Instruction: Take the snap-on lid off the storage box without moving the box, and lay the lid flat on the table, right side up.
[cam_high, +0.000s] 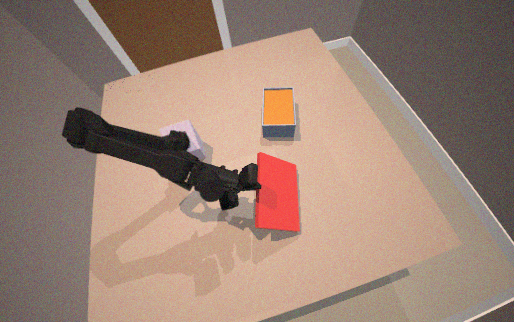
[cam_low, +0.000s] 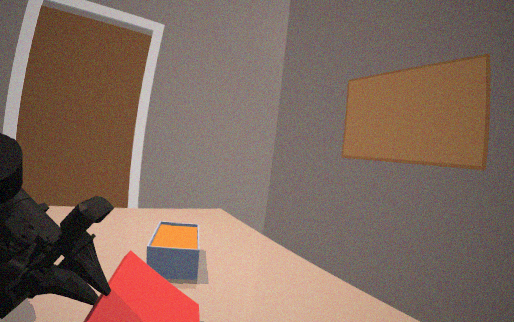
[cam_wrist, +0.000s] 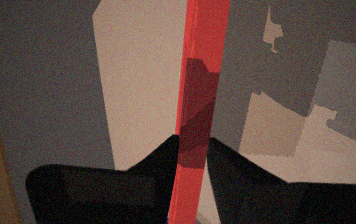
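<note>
My gripper tip is 60 mm short of the red lid, 20 mm to the left of it and 50 mm above it. From my gripper tip the other things lie so: box 180 mm ahead, 340 mm to the left, 90 mm below.
</note>
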